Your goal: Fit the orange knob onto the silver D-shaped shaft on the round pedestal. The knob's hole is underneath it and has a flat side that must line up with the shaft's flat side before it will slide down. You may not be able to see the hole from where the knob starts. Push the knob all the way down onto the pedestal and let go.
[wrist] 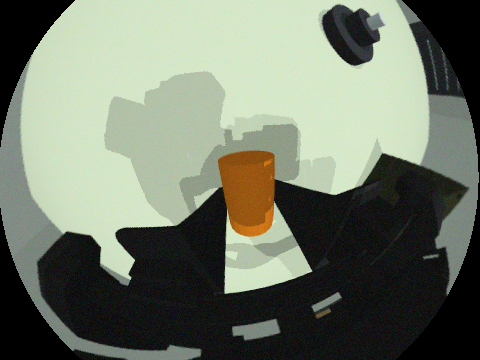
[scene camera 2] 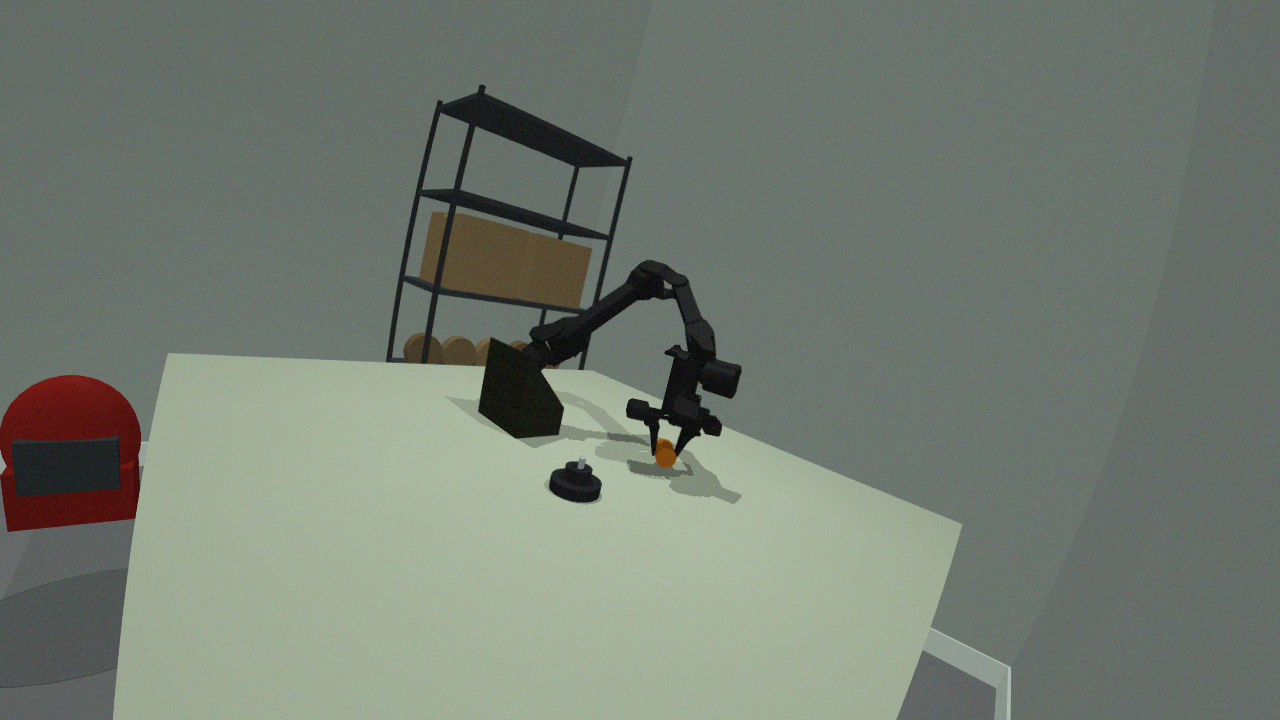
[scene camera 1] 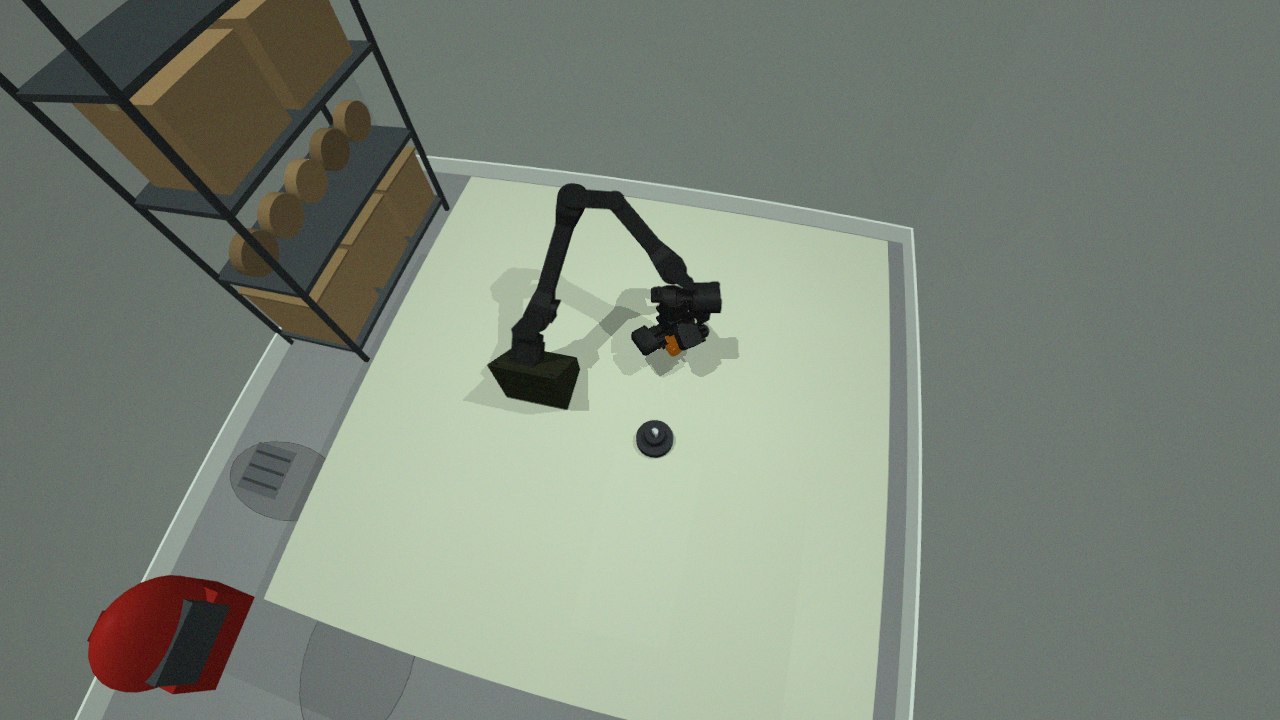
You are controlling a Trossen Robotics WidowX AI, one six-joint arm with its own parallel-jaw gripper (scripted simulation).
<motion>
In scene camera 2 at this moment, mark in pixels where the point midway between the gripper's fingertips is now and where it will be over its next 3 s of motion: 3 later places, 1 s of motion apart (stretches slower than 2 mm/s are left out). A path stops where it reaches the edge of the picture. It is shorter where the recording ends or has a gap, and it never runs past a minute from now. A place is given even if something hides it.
My gripper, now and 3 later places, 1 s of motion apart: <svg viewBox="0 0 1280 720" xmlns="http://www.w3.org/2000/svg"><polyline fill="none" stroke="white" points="663,457 662,461 670,432 667,451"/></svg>
</motion>
